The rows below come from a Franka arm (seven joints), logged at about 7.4 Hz.
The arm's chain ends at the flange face. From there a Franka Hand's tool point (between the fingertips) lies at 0.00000 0.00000 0.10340 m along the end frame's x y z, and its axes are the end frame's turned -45 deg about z.
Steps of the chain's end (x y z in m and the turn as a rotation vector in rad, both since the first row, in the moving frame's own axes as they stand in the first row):
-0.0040 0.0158 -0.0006 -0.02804 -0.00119 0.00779
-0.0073 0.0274 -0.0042 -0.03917 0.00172 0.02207
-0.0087 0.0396 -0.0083 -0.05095 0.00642 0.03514
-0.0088 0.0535 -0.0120 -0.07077 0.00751 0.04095
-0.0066 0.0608 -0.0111 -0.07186 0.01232 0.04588
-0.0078 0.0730 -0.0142 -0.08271 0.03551 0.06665
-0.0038 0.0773 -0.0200 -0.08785 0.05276 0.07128
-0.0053 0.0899 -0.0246 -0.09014 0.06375 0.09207
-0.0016 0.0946 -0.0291 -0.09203 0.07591 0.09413
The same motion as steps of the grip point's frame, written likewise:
-0.0161 0.0103 -0.0006 -0.01899 -0.02067 0.00779
-0.0273 0.0172 -0.0043 -0.02891 -0.02648 0.02207
-0.0375 0.0260 -0.0084 -0.04057 -0.03149 0.03514
-0.0488 0.0372 -0.0123 -0.05535 -0.04473 0.04095
-0.0521 0.0444 -0.0114 -0.05952 -0.04210 0.04588
-0.0609 0.0546 -0.0146 -0.08359 -0.03338 0.06665
-0.0603 0.0621 -0.0205 -0.09943 -0.02481 0.07128
-0.0698 0.0709 -0.0252 -0.10882 -0.01866 0.09207
-0.0698 0.0779 -0.0298 -0.11875 -0.01140 0.09413

